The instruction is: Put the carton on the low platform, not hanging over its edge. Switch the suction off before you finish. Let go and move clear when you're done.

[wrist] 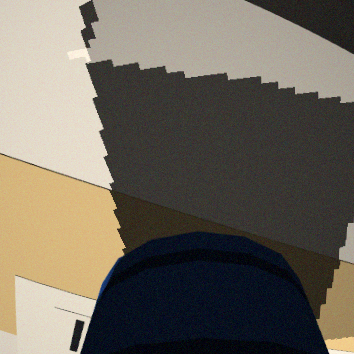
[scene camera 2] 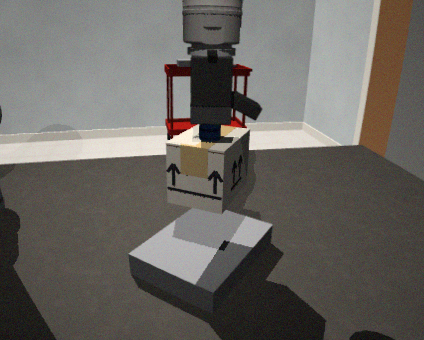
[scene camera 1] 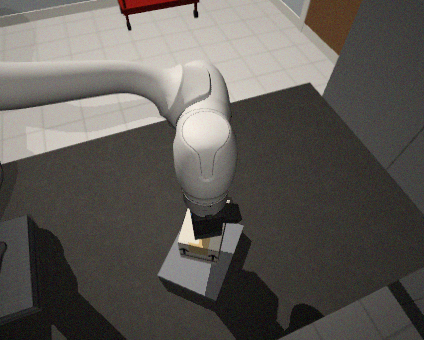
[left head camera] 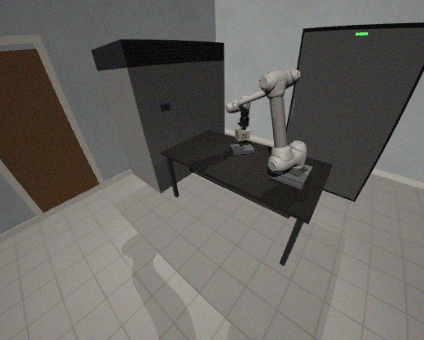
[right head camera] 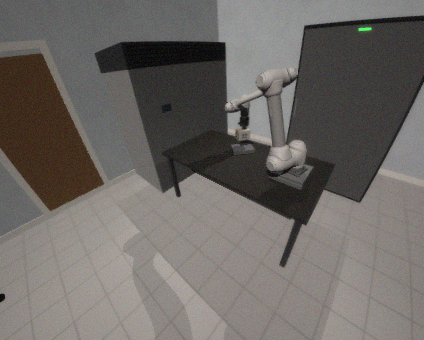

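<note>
The white carton has tan tape and black up arrows. It is upright in the air; its taped top fills much of the wrist view. My dark blue suction cup is against the carton's top and holds it. The low grey platform lies below the carton. A gap shows between them in the head views, and a shadow falls on the platform's top. In scene camera 1 the carton overlaps the platform's rear part. The carton's underside is hidden.
The dark table carries the platform and the arm's base plate. A large grey cabinet stands by the table's far end. A red cart stands on the floor beyond the table.
</note>
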